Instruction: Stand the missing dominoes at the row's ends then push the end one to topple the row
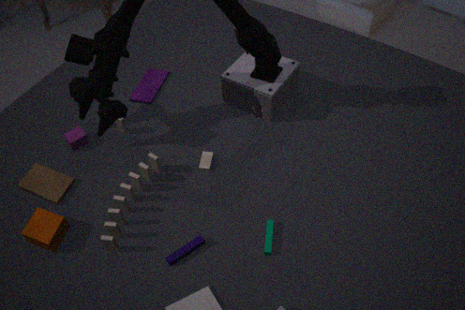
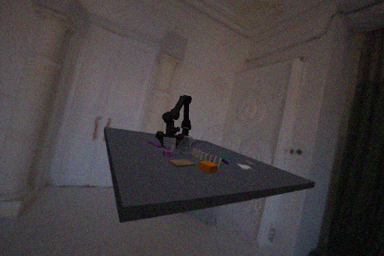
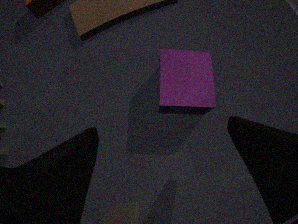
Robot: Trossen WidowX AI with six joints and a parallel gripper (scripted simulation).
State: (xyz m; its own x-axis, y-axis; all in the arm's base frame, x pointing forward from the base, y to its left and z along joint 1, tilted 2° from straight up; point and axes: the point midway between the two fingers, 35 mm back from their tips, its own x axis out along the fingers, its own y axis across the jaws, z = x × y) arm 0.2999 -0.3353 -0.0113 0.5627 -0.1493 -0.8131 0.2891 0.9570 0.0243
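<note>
Now: gripper tip 3 cm to the left of the purple cube, 3 cm short of it and 3 cm above it. From my gripper tip the other things lie so: purple plate 23 cm behind, 4 cm below, 2 cm to the left; orange block 28 cm ahead, 9 cm to the left, 2 cm below; tan flat block 18 cm ahead, 3 cm below, 1 cm to the right.
</note>
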